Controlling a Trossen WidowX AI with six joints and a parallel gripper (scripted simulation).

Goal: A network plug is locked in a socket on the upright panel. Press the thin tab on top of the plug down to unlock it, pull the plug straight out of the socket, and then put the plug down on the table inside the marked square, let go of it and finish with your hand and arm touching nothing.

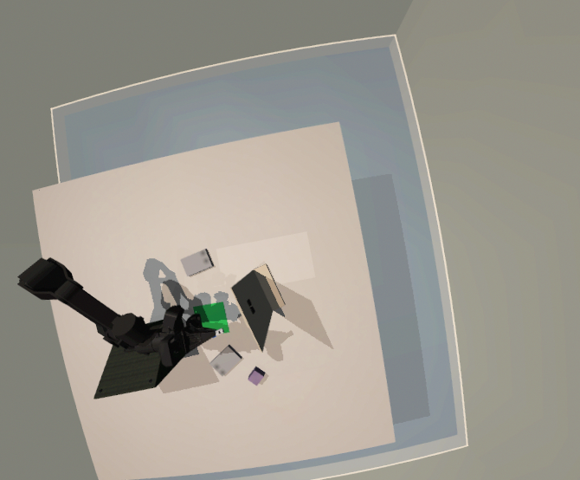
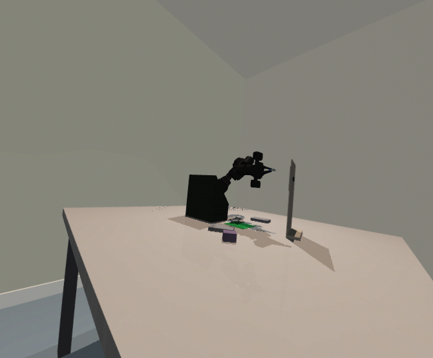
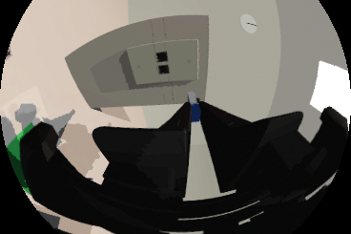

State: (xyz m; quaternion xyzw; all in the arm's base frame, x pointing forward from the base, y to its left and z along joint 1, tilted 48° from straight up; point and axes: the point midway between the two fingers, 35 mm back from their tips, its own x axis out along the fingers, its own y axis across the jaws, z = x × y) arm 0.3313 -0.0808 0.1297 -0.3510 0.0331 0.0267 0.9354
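My gripper tip is 29 cm above the green marked square, 13 cm past it and 5 cm to the left of it. The rest, counted from my gripper tip: upright panel (14 cm below, 10 cm ahead, 3 cm to the left); then network plug (right at my gripper tip); then purple cube (29 cm to the right, 28 cm below).
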